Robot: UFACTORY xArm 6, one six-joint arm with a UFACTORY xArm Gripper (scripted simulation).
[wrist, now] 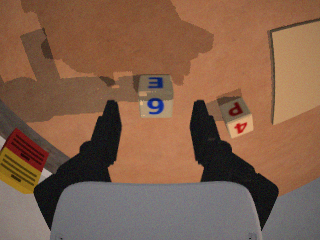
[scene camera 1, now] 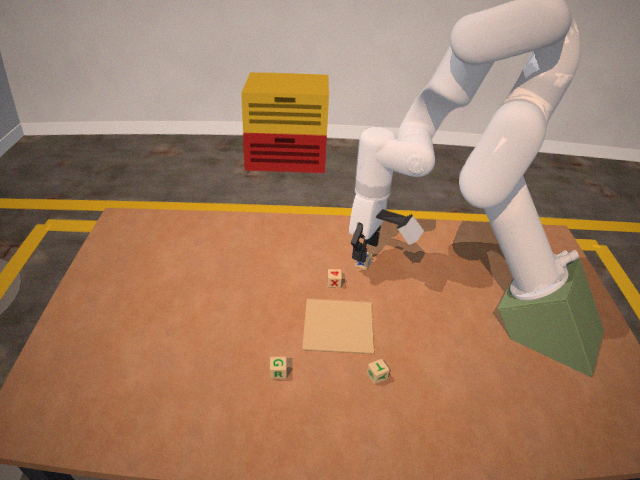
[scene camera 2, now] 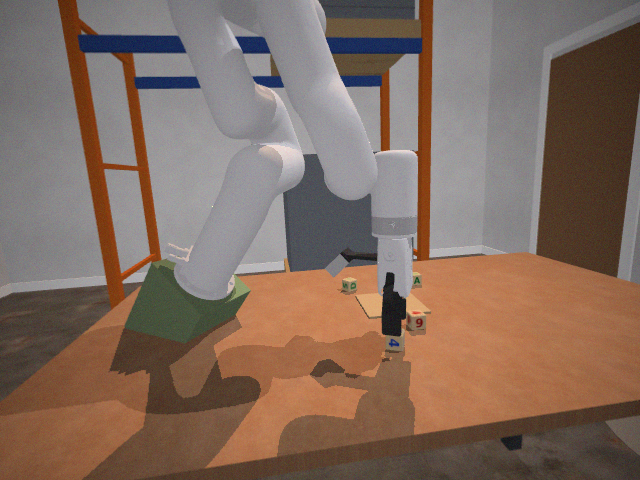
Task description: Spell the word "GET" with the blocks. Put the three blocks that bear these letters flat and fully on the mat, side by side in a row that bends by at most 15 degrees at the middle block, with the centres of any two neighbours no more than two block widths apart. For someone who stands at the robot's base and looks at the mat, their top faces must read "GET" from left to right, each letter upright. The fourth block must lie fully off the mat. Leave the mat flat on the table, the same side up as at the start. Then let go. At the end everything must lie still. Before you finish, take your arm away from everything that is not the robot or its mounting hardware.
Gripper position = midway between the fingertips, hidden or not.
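Scene camera 1 shows the gripper [scene camera 1: 365, 252] and a tan mat [scene camera 1: 330, 326]. The mat [scene camera 2: 371, 303] is visible again in scene camera 2, as is the gripper [scene camera 2: 394, 326]. In the wrist view: a blue-lettered block [wrist: 155, 92], together with the gripper [wrist: 155, 112].
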